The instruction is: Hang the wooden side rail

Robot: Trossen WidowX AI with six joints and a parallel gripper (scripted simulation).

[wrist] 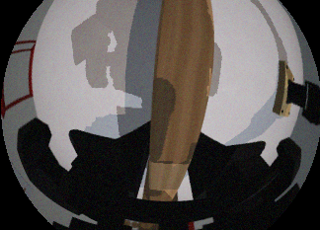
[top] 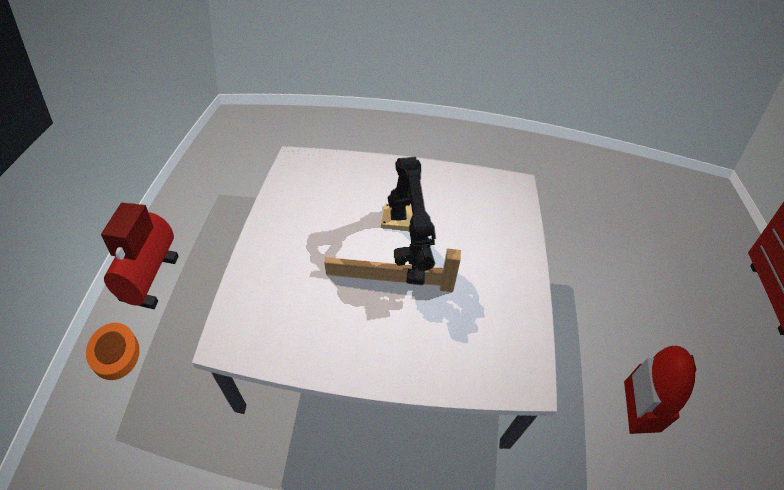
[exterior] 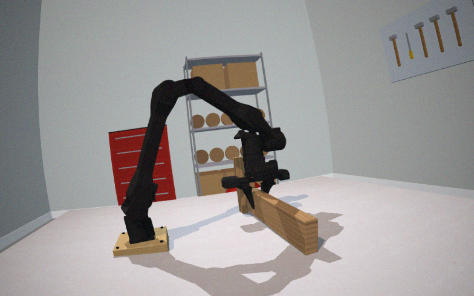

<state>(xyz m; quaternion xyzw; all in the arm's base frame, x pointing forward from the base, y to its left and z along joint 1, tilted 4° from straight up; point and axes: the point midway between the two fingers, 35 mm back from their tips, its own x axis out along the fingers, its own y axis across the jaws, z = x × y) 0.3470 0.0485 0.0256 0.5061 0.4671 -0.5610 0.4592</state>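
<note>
The headboard post is 120 mm to the left of my gripper tip, 50 mm above it and 20 mm ahead of it.
</note>
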